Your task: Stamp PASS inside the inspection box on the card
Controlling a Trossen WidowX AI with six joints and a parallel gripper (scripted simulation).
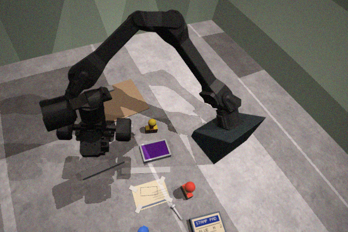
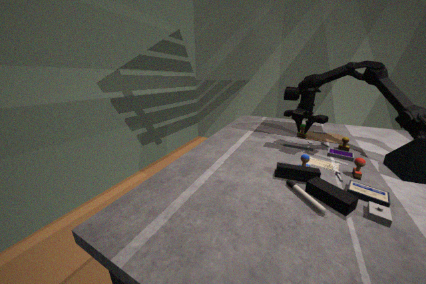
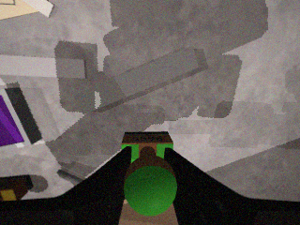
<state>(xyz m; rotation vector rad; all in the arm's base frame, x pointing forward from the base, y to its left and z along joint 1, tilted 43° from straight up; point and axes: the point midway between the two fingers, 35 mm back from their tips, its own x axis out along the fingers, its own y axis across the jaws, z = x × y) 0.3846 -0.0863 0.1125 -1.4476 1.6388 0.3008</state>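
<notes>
The green stamp lies right at my gripper tip. The rest, counted from my gripper tip: thin dark rod: 50 mm to the left, 50 mm below, 10 mm ahead; then yellow stamp: 180 mm behind, 40 mm below; then purple ink pad: 150 mm behind, 80 mm to the left, 60 mm below.
</notes>
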